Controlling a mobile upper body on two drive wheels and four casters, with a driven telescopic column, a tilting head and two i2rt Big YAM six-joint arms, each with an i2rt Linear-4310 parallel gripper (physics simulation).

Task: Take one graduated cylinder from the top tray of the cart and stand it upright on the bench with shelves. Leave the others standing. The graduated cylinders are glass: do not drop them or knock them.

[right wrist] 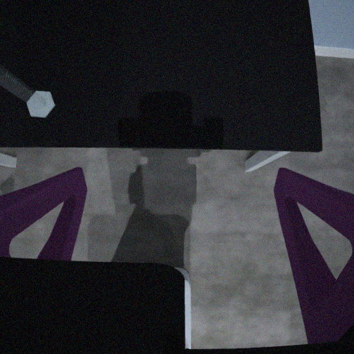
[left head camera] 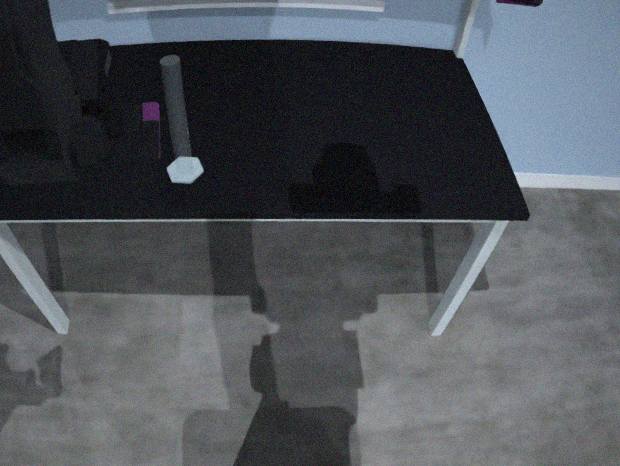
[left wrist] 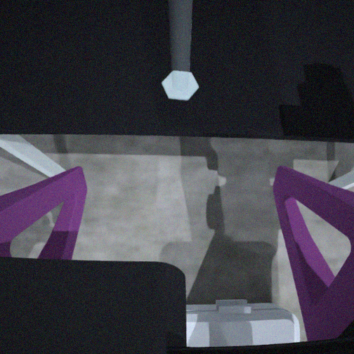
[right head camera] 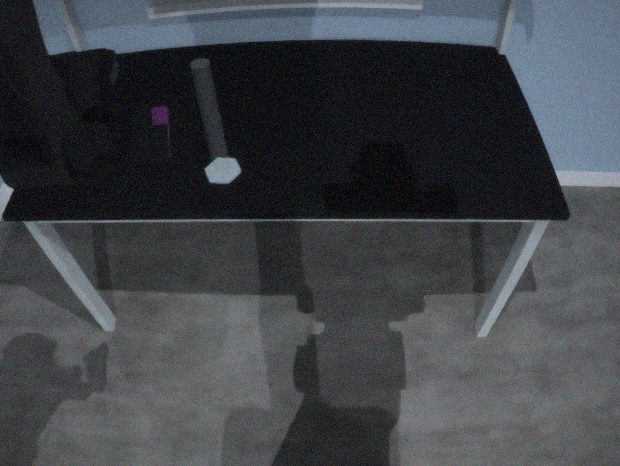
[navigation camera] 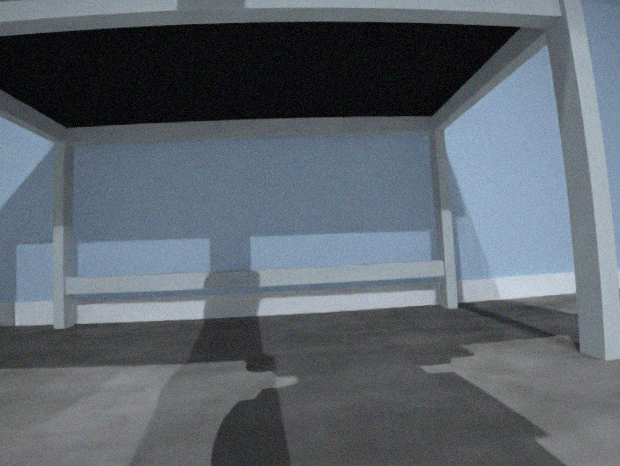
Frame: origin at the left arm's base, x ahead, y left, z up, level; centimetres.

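Seen in the pictures: left gripper, fingertip midpoint: [right head camera: 135,134].
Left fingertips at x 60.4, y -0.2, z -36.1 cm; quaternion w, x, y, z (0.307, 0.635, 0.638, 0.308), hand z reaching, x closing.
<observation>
Pixels of each thing's top centre, then the offset from my left fingertips to it. "*": a spot on its surface instead. Level surfaces: height alone.
- grey glass graduated cylinder, middle of its top: [left head camera: 169,60] [right head camera: 199,63] dx +38.6, dy -0.1, dz -14.7 cm
- bench, its level: dz -48.2 cm
- white rail, surface spot: [left head camera: 245,7] [right head camera: 284,8] * dx +103.9, dy -14.0, dz -36.9 cm
A grey glass graduated cylinder [left head camera: 177,110] [right head camera: 210,112] [left wrist: 180,40] with a pale hexagonal base stands upright on the black top of the bench [left head camera: 350,100] [right head camera: 375,100] [left wrist: 100,75] [right wrist: 225,60], near its front edge. In the right wrist view its base [right wrist: 41,104] shows at the left. My left gripper [left wrist: 179,176] is open and empty; the cylinder shows beyond its fingertips, not between them. One purple finger shows left of the cylinder in both head views. My right gripper [right wrist: 180,178] is open and empty. The cart and other cylinders do not show.
White bench legs [left head camera: 468,278] [right head camera: 511,278] [navigation camera: 586,200] stand below the front edge. A white rail [left head camera: 245,7] [right head camera: 285,9] and the blue wall [left head camera: 561,100] are behind the bench. My dark left arm [left head camera: 40,100] [right head camera: 35,100] covers the bench's left part.
</observation>
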